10 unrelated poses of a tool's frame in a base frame.
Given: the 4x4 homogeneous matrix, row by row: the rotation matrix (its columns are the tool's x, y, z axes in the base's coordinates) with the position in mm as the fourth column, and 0 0 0 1 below. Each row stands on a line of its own.
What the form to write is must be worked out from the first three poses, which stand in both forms.
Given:
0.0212, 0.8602, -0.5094, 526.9
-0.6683, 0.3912, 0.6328, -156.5
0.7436, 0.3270, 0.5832, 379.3
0, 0, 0, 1
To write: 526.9, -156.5, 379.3, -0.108, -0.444, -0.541, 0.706
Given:
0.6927, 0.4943, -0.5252, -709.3
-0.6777, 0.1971, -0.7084, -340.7
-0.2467, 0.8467, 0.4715, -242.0
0, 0, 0, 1
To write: -709.3, -340.7, -242.0, 0.506, -0.091, -0.381, 0.768
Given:
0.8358, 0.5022, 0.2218, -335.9
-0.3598, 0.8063, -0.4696, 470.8
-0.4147, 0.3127, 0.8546, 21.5
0, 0, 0, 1
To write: -335.9, 470.8, 21.5, 0.209, 0.170, -0.230, 0.935
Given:
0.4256, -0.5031, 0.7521, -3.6
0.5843, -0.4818, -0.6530, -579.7
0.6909, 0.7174, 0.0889, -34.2
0, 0, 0, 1
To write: -3.6, -579.7, -34.2, 0.674, 0.030, 0.535, 0.508
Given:
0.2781, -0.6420, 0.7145, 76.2
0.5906, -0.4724, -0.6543, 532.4
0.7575, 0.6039, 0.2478, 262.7
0, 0, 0, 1
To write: 76.2, 532.4, 262.7, 0.613, -0.021, 0.600, 0.513
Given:
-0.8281, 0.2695, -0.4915, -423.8
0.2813, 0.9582, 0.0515, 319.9
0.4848, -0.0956, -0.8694, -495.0
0, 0, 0, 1
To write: -423.8, 319.9, -495.0, -0.144, -0.956, 0.012, 0.255
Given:
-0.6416, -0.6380, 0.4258, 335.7
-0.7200, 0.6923, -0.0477, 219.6
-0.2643, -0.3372, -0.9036, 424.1
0, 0, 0, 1
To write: 335.7, 219.6, 424.1, -0.377, 0.900, -0.107, 0.192
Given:
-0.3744, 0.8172, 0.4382, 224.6
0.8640, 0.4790, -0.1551, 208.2
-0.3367, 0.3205, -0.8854, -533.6
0, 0, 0, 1
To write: 224.6, 208.2, -533.6, 0.508, 0.827, 0.050, 0.234
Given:
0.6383, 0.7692, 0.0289, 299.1
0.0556, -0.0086, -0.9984, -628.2
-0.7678, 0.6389, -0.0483, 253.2
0, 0, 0, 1
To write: 299.1, -628.2, 253.2, 0.651, 0.317, -0.284, 0.629
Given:
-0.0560, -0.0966, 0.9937, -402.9
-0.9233, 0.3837, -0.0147, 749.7
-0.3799, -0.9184, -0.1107, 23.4
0, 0, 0, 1
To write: -402.9, 749.7, 23.4, -0.410, 0.623, -0.375, 0.552
